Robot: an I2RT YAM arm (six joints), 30 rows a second.
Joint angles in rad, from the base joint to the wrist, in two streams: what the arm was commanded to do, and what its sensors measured. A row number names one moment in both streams.
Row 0, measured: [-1.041 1.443 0.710 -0.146 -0.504 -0.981]
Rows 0 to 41, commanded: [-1.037 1.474 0.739 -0.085 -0.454 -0.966]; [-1.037 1.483 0.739 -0.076 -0.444 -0.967]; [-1.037 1.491 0.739 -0.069 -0.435 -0.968]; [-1.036 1.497 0.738 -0.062 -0.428 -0.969]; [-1.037 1.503 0.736 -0.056 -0.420 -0.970]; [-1.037 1.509 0.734 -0.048 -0.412 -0.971]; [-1.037 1.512 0.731 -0.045 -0.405 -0.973]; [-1.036 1.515 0.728 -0.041 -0.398 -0.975]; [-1.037 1.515 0.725 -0.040 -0.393 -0.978]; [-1.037 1.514 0.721 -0.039 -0.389 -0.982]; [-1.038 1.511 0.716 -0.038 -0.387 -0.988]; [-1.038 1.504 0.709 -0.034 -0.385 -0.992]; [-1.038 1.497 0.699 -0.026 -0.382 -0.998]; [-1.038 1.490 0.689 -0.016 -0.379 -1.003]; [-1.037 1.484 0.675 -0.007 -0.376 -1.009]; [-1.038 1.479 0.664 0.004 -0.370 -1.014]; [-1.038 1.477 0.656 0.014 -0.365 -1.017]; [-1.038 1.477 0.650 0.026 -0.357 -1.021]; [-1.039 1.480 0.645 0.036 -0.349 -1.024]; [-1.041 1.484 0.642 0.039 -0.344 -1.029]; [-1.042 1.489 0.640 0.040 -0.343 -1.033]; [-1.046 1.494 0.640 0.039 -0.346 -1.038]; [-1.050 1.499 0.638 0.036 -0.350 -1.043]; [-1.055 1.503 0.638 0.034 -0.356 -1.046]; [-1.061 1.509 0.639 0.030 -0.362 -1.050]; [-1.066 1.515 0.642 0.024 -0.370 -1.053]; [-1.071 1.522 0.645 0.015 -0.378 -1.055]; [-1.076 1.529 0.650 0.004 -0.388 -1.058]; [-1.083 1.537 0.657 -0.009 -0.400 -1.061]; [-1.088 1.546 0.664 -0.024 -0.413 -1.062]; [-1.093 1.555 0.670 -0.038 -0.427 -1.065]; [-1.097 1.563 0.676 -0.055 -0.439 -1.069]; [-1.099 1.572 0.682 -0.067 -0.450 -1.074]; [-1.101 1.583 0.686 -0.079 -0.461 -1.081]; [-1.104 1.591 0.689 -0.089 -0.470 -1.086]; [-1.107 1.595 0.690 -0.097 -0.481 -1.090]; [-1.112 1.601 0.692 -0.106 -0.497 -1.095]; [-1.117 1.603 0.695 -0.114 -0.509 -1.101]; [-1.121 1.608 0.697 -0.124 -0.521 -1.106]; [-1.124 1.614 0.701 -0.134 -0.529 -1.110]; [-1.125 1.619 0.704 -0.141 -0.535 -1.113]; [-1.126 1.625 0.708 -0.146 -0.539 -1.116]
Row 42, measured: [-1.110 1.569 0.708 -0.034 -0.545 -1.081]
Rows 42 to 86, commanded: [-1.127 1.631 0.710 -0.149 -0.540 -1.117]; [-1.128 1.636 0.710 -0.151 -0.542 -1.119]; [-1.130 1.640 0.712 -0.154 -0.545 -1.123]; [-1.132 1.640 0.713 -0.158 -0.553 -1.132]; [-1.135 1.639 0.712 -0.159 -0.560 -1.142]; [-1.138 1.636 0.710 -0.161 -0.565 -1.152]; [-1.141 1.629 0.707 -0.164 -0.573 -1.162]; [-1.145 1.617 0.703 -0.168 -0.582 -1.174]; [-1.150 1.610 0.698 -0.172 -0.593 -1.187]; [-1.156 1.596 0.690 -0.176 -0.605 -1.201]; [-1.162 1.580 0.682 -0.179 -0.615 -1.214]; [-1.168 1.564 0.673 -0.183 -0.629 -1.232]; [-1.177 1.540 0.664 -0.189 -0.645 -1.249]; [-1.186 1.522 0.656 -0.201 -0.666 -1.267]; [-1.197 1.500 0.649 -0.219 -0.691 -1.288]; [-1.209 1.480 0.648 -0.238 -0.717 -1.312]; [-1.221 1.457 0.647 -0.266 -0.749 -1.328]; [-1.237 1.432 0.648 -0.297 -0.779 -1.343]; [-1.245 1.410 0.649 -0.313 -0.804 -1.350]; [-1.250 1.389 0.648 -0.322 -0.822 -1.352]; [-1.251 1.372 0.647 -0.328 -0.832 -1.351]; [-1.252 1.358 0.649 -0.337 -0.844 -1.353]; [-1.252 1.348 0.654 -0.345 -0.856 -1.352]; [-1.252 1.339 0.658 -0.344 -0.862 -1.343]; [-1.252 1.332 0.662 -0.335 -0.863 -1.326]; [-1.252 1.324 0.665 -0.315 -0.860 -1.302]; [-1.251 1.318 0.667 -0.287 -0.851 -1.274]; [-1.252 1.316 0.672 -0.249 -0.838 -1.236]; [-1.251 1.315 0.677 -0.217 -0.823 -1.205]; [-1.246 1.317 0.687 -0.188 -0.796 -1.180]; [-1.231 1.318 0.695 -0.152 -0.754 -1.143]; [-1.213 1.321 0.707 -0.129 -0.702 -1.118]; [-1.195 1.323 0.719 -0.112 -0.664 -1.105]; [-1.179 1.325 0.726 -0.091 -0.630 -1.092]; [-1.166 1.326 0.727 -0.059 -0.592 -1.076]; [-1.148 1.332 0.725 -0.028 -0.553 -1.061]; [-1.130 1.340 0.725 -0.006 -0.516 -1.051]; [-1.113 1.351 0.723 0.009 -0.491 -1.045]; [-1.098 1.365 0.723 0.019 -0.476 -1.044]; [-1.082 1.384 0.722 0.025 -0.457 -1.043]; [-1.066 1.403 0.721 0.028 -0.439 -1.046]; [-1.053 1.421 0.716 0.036 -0.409 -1.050]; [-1.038 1.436 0.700 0.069 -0.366 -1.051]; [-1.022 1.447 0.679 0.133 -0.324 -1.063]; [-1.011 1.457 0.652 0.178 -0.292 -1.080]
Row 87, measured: [-1.055 1.415 0.695 -0.004 -0.464 -1.080]
